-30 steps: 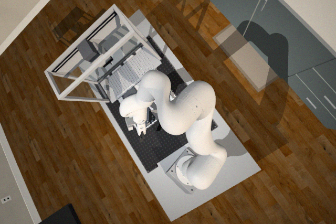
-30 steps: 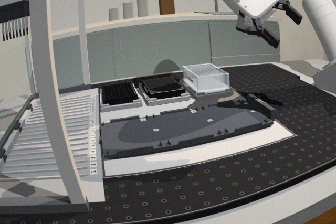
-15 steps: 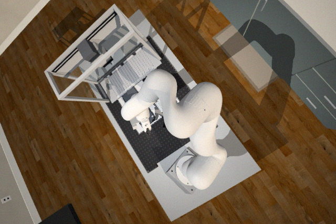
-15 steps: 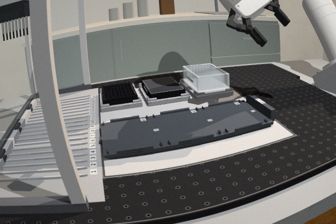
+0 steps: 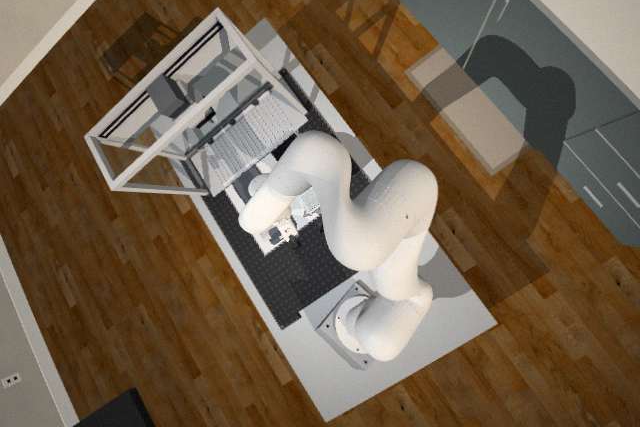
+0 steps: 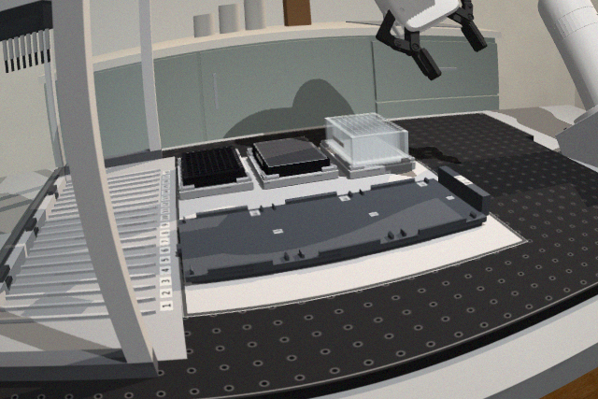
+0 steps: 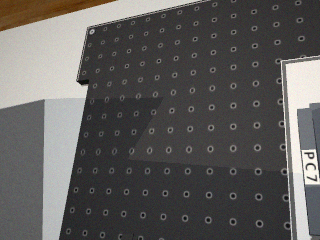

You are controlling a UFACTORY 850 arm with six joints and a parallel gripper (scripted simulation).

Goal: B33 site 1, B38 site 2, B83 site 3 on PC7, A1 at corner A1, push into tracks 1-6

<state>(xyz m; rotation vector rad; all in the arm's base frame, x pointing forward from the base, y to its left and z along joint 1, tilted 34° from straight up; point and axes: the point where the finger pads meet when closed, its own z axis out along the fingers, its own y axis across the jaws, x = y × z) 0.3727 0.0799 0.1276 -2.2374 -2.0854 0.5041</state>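
Right now the clear deep-well block B83 is 90 mm ahead of my hand, 130 mm to the right of it and 130 mm below it. From my hand the other things lie so: perforated dark deck: 190 mm ahead, 10 mm to the right, 170 mm below; dark plate carrier PC7: 210 mm ahead, 80 mm to the left, 150 mm below; grey nest S1: 90 mm ahead, 130 mm to the right, 160 mm below.
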